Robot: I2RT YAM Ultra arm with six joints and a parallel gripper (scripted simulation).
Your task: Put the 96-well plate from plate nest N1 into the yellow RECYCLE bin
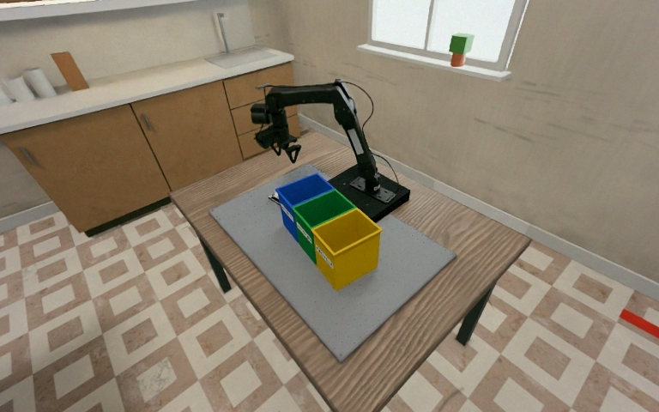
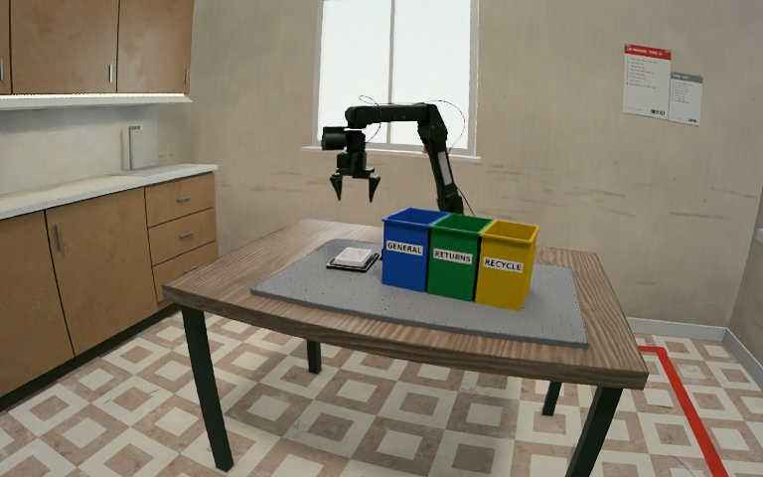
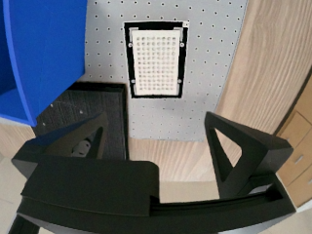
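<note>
My hand is 18 cm above the white 96-well plate. The rest, counted from my hand: black plate nest: 19 cm below; green returns bin: 33 cm to the left, 12 cm ahead, 11 cm below; blue general bin: 20 cm to the left, 11 cm below, 8 cm ahead.
</note>
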